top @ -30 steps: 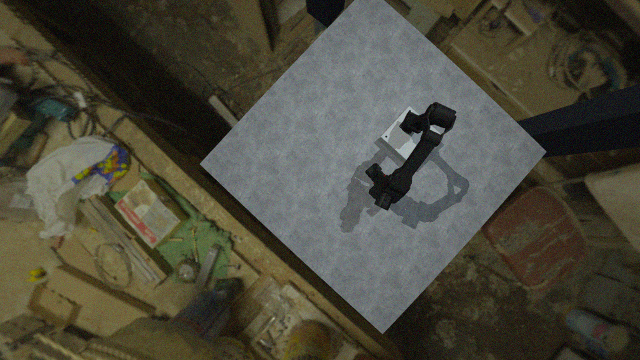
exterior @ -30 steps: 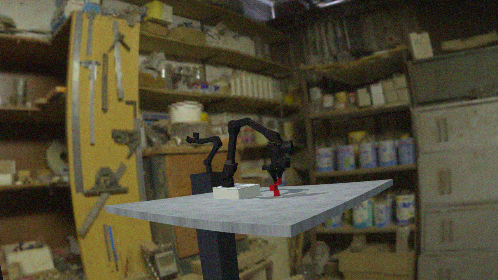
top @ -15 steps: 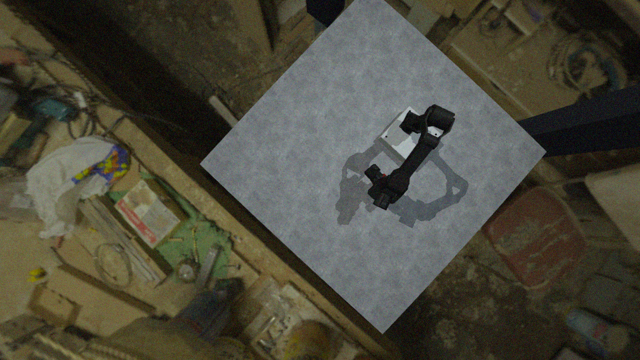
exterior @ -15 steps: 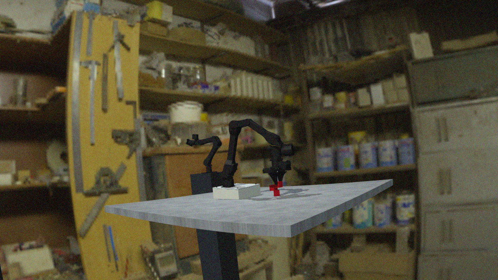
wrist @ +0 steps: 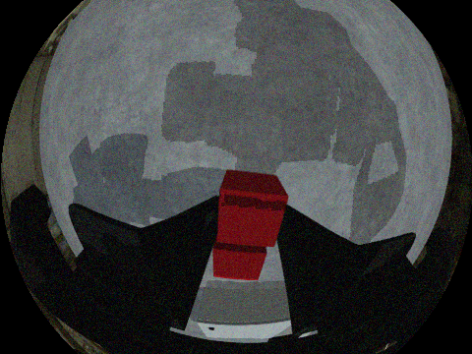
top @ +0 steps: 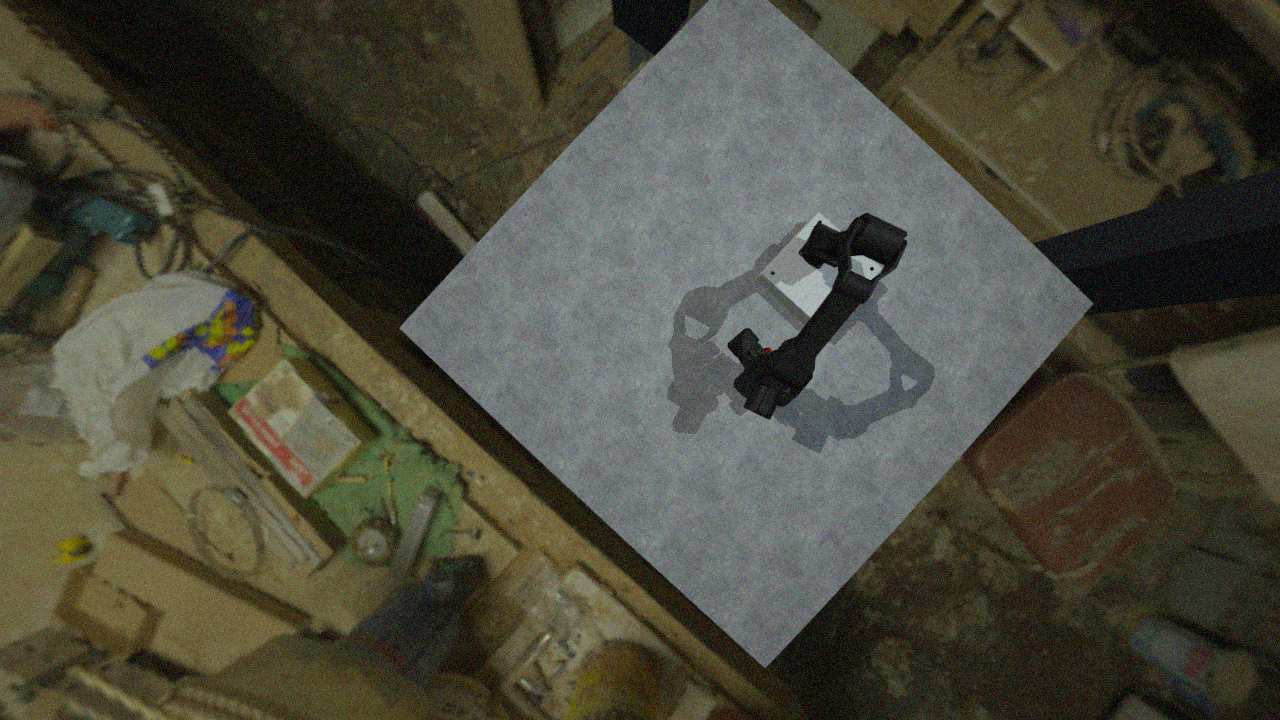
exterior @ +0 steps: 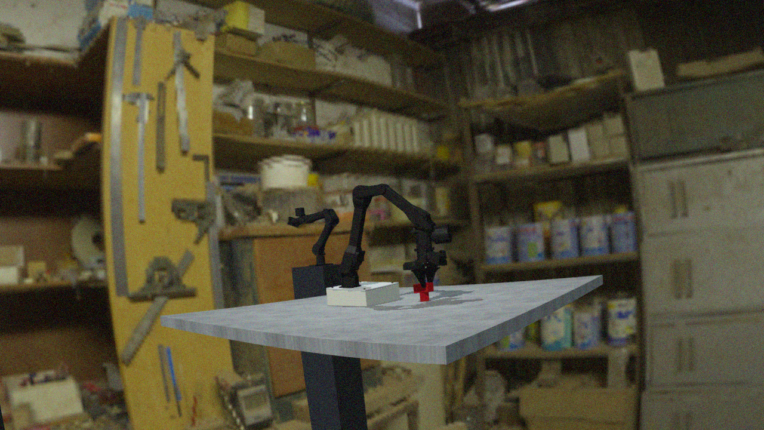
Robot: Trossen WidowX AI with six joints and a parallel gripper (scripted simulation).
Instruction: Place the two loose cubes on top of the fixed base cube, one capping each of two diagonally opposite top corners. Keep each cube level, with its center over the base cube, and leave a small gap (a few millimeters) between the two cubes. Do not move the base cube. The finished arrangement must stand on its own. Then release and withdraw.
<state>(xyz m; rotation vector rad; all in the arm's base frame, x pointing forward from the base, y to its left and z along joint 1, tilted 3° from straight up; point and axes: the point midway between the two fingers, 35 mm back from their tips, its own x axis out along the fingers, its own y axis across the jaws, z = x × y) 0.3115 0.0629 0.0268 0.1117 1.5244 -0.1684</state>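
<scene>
Now: the red cube right at my gripper tip.
</scene>
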